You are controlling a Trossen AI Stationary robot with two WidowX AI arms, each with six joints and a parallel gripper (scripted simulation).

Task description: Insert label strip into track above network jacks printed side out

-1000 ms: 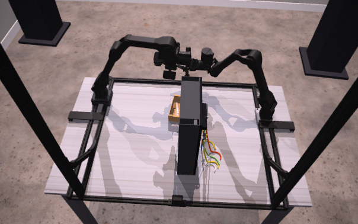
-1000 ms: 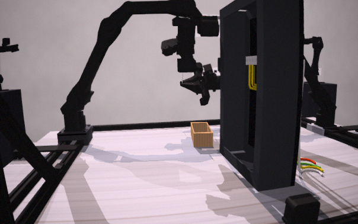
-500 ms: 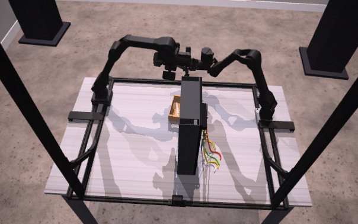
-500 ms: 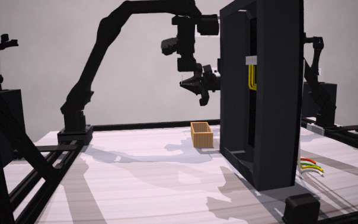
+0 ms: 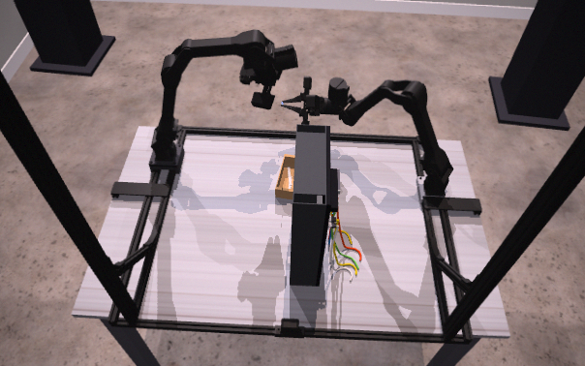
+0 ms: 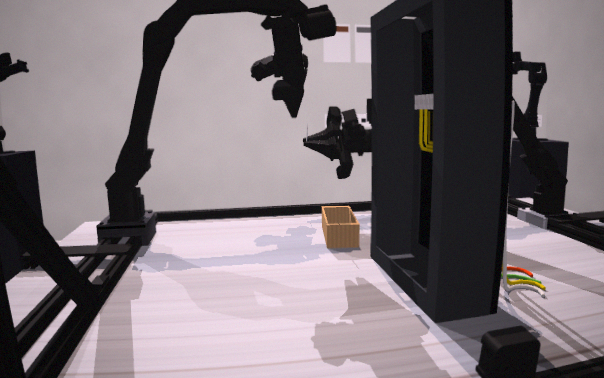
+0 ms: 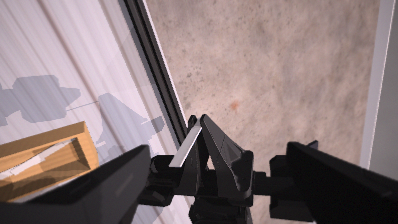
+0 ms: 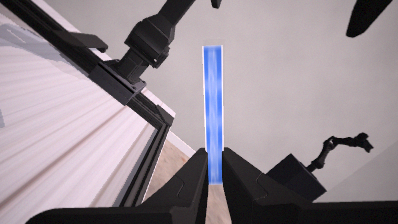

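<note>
Now: right hand 20 mm past the pale blue label strip, 30 mm to the right of it and 20 mm below it. The rest, counted from my right hand: black frame rail: 450 mm behind, 100 mm to the right, 220 mm above; box: 190 mm behind, 20 mm to the right, 160 mm below.
</note>
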